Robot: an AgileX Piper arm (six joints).
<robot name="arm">
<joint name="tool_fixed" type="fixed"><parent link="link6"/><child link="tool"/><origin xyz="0 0 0"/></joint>
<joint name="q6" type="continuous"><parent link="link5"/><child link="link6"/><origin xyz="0 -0.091 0" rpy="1.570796 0 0"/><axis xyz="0 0 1"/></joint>
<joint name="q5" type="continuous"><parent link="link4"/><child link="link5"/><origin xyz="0 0 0" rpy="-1.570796 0 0"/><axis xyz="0 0 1"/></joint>
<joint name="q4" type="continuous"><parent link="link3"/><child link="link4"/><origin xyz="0.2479 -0.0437 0" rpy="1.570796 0 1.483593"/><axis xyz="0 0 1"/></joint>
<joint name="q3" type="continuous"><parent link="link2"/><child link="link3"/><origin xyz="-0.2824 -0.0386 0"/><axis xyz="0 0 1"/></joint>
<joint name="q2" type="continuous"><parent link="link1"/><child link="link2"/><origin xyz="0 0 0" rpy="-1.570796 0 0"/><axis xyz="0 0 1"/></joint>
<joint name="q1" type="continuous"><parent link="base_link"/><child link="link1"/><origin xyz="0 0 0.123"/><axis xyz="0 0 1"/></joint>
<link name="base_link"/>
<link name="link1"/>
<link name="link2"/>
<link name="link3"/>
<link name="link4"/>
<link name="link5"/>
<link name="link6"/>
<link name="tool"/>
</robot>
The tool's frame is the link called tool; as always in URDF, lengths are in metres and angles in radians. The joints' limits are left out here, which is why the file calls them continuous.
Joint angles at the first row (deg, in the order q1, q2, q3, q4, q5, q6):
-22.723, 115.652, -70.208, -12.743, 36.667, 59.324
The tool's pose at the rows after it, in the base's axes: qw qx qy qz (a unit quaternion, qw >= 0); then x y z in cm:
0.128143, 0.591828, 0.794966, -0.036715, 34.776, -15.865, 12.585
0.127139, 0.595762, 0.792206, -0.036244, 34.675, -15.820, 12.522
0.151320, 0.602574, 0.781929, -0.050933, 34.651, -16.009, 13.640
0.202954, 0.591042, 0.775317, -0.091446, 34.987, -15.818, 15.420
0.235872, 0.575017, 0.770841, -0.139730, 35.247, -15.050, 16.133
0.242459, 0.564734, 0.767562, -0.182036, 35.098, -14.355, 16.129
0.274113, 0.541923, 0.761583, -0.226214, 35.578, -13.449, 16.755
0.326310, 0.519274, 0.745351, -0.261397, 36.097, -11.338, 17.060
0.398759, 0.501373, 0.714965, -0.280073, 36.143, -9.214, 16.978
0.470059, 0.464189, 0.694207, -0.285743, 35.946, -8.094, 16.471
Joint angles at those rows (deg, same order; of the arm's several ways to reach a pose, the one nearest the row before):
-22.724, 115.652, -69.856, -12.795, 36.531, 60.063
-22.724, 115.574, -69.556, -12.795, 36.446, 60.640
-22.400, 113.988, -69.496, -17.230, 36.324, 65.494
-20.449, 111.794, -69.444, -28.871, 36.245, 75.226
-17.641, 111.043, -68.867, -40.503, 38.273, 85.002
-15.511, 111.044, -68.034, -47.163, 41.782, 90.526
-12.613, 111.043, -68.032, -55.867, 45.318, 96.926
-7.852, 111.043, -66.450, -66.434, 49.056, 107.762
-3.298, 111.043, -62.997, -78.787, 52.901, 122.576
-0.906, 111.512, -58.744, -92.162, 55.841, 135.505

